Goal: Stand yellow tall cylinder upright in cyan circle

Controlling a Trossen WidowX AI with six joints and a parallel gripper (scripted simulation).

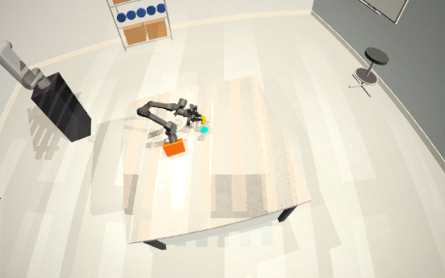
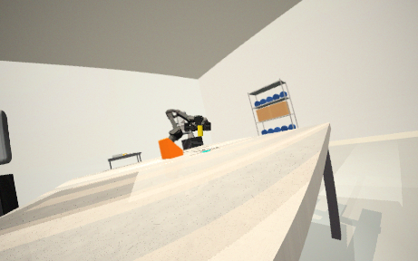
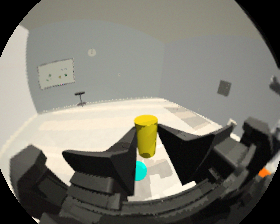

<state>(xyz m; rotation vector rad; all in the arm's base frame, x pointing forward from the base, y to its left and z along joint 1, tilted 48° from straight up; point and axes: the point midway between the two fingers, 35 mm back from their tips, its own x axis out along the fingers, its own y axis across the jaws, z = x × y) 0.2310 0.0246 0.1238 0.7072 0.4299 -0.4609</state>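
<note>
Right now my gripper tip is 16 cm above the cyan circle and 1 cm to the right of it. The rest, counted from my gripper tip: yellow cylinder (2 cm below).
</note>
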